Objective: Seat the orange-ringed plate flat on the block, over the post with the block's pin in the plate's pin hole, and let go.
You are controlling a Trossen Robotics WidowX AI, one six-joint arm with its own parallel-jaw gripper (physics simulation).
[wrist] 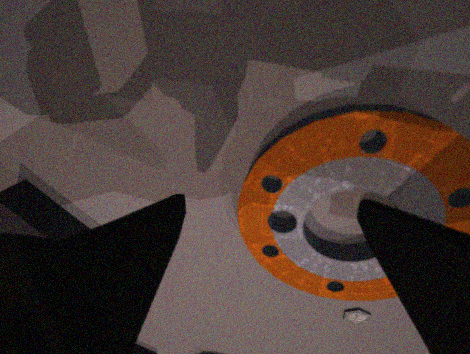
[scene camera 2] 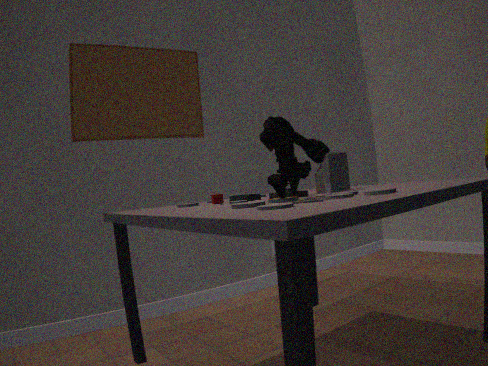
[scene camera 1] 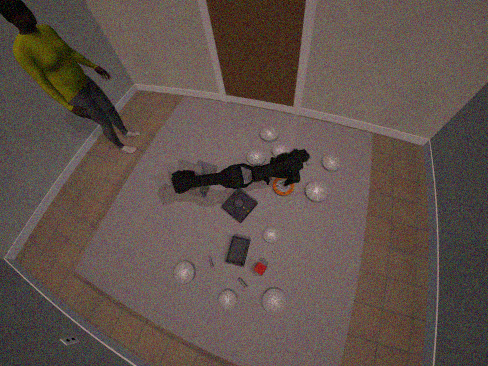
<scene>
an orange-ringed plate (wrist: 411,160): on the table
</scene>
